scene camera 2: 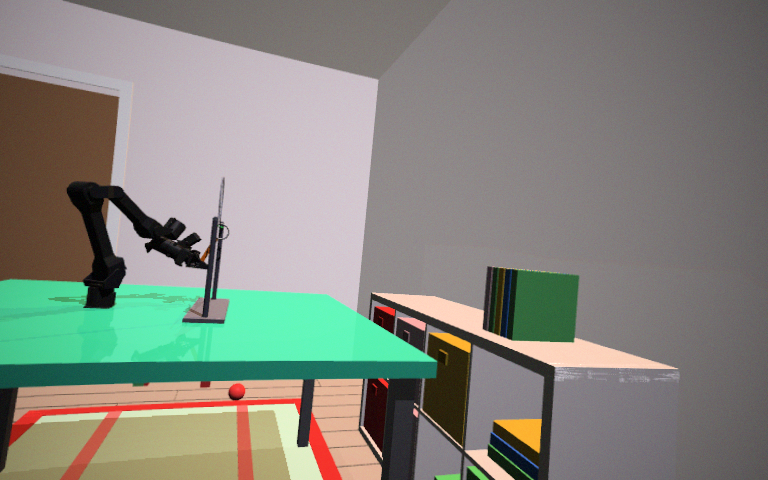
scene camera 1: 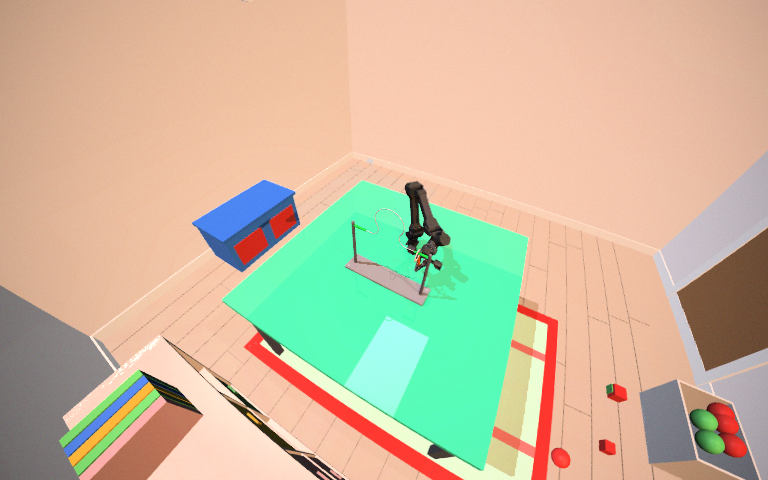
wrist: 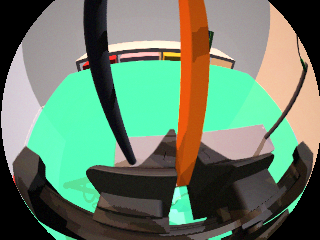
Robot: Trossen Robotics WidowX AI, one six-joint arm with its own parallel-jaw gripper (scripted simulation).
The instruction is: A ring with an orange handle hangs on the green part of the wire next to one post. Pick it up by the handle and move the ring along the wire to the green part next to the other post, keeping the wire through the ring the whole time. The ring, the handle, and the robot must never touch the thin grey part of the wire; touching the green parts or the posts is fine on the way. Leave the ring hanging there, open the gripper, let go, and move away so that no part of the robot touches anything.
Labels:
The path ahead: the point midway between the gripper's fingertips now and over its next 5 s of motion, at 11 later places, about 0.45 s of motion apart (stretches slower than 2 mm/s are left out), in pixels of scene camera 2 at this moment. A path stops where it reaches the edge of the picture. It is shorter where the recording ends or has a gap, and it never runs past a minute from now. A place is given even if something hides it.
My gripper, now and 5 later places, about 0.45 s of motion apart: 209, 268; 206, 269; 198, 264; 196, 263; 186, 258; 184, 256

